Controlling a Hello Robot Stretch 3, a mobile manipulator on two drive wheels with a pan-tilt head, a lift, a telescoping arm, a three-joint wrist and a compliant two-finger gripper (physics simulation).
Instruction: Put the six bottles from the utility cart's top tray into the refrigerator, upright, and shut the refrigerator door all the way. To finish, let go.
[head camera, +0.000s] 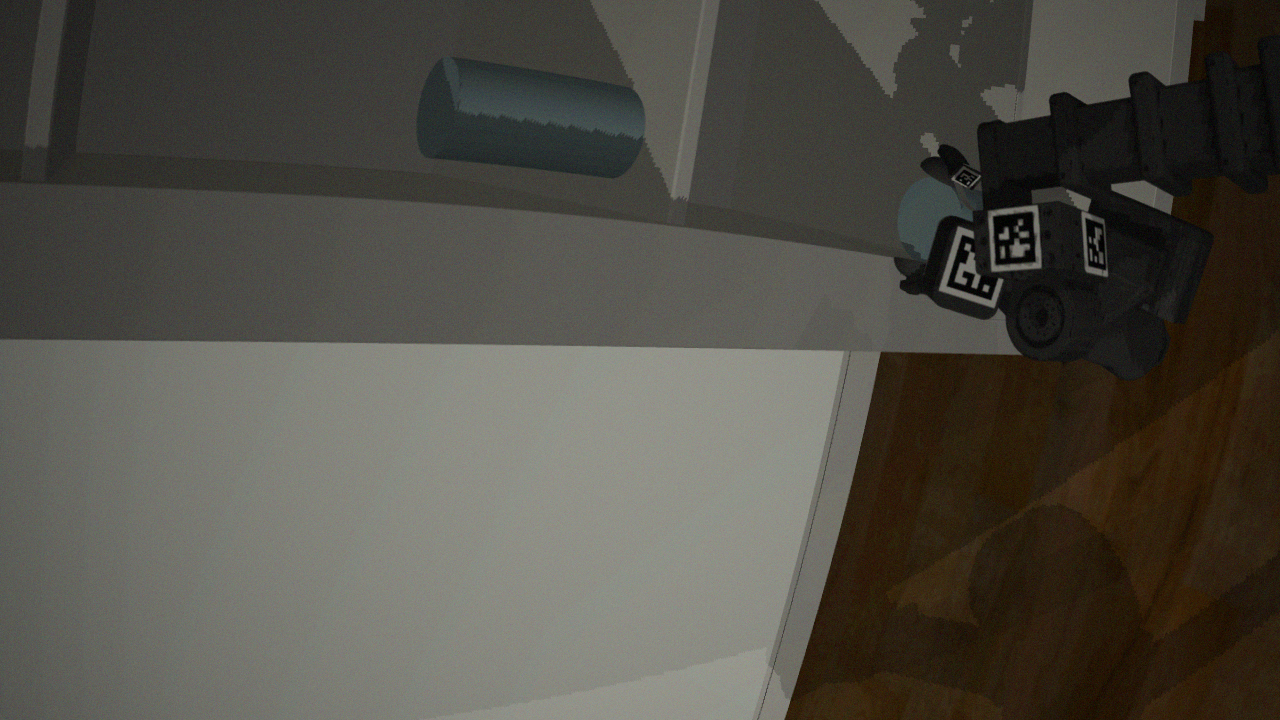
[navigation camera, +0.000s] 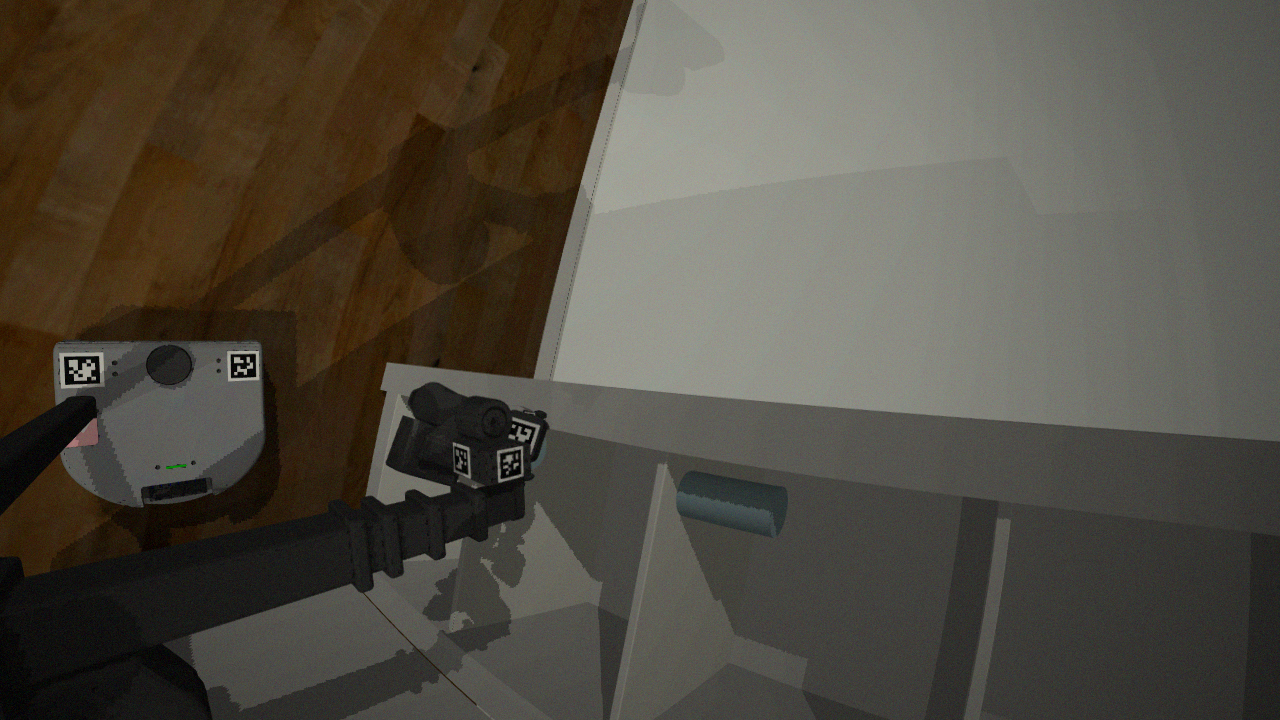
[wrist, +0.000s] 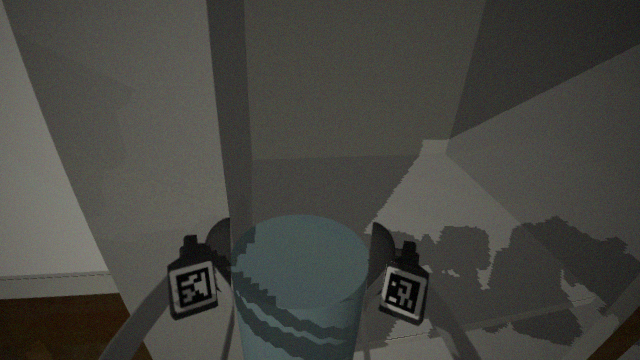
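Pixels of known places: gripper, between the fingertips: (head camera: 919, 213); robot's base, origin of its link: (navigation camera: 170, 363).
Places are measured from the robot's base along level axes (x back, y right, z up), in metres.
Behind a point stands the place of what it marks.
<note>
My gripper (head camera: 926, 217) @(y 0.476, x 0.123, z 0.694 m) (navigation camera: 538, 449) @(y 0.476, x 0.123, z 0.694 m) (wrist: 301, 244) @(y 0.476, x 0.123, z 0.694 m) is shut on a blue-grey bottle (head camera: 920, 201) @(y 0.464, x 0.129, z 0.708 m) (wrist: 300, 285), with a finger on each side near its top. It holds this bottle upright at the front opening of the refrigerator (head camera: 447, 268) @(y 0.504, x 0.052, z 1.085 m) (navigation camera: 805, 438) @(y 0.506, x 0.047, z 1.113 m) (wrist: 170, 125), in the lowest compartment in view. Whether the bottle's base touches anything is hidden. A second bottle (head camera: 537, 120) @(y 0.540, x 0.156, z 1.009 m) (navigation camera: 729, 504) @(y 0.540, x 0.157, z 1.008 m) stands upright on the shelf (head camera: 693, 116) @(y 0.494, x 0.163, z 0.918 m) (navigation camera: 640, 573) @(y 0.468, x 0.259, z 0.915 m) above, near the front edge. The utility cart does not show in these views.
A large pale panel (head camera: 447, 501) @(y 1.150, x -0.177, z 0.799 m) (navigation camera: 850, 268) @(y 1.172, x -0.254, z 1.043 m) (wrist: 40, 200) lies alongside the refrigerator's front edge; I cannot tell whether it is the door or a side. Another shelf (head camera: 42, 80) @(y 0.500, x 0.141, z 1.328 m) (navigation camera: 989, 608) @(y 0.485, x 0.194, z 1.326 m) is higher up. My base (navigation camera: 170, 438) @(y -0.005, x 0.135, z 0.160 m) is on the wooden floor (head camera: 1029, 582) @(y 0.732, x -0.354, z 0.000 m) (navigation camera: 268, 134) @(y 0.175, x -0.546, z 0.000 m).
</note>
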